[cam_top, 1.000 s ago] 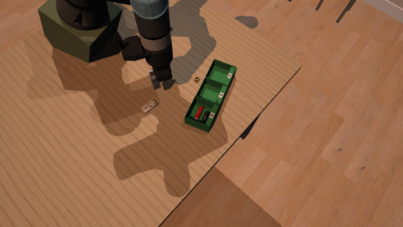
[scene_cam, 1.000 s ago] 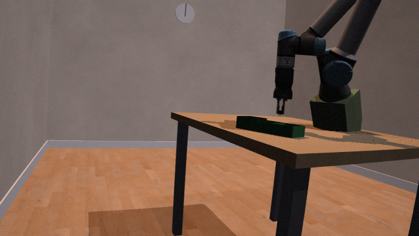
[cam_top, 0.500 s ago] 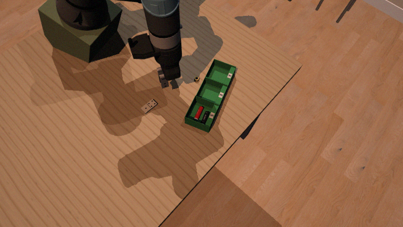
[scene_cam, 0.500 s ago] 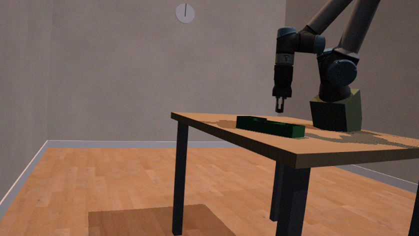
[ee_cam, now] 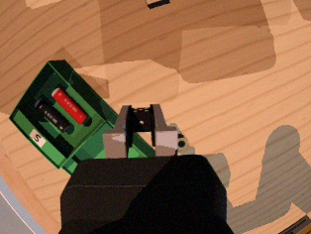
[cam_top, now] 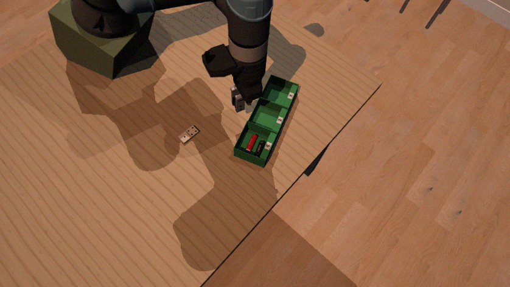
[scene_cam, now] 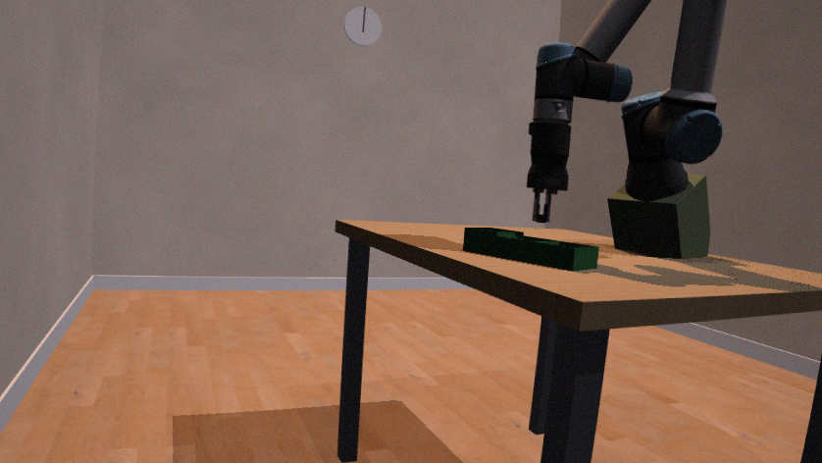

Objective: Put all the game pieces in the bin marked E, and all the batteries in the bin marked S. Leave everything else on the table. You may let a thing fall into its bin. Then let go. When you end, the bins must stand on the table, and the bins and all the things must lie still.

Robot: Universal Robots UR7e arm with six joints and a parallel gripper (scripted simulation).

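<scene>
Right now my hand is 6 cm short of the green three-compartment bin, 6 cm above it and 5 cm to the right of it. From my hand the other things lie so: red battery 8 cm ahead, 7 cm below, 3 cm to the right; then brass nut 8 cm below, 7 cm to the left, 2 cm behind; then black die 1 cm below.
</scene>
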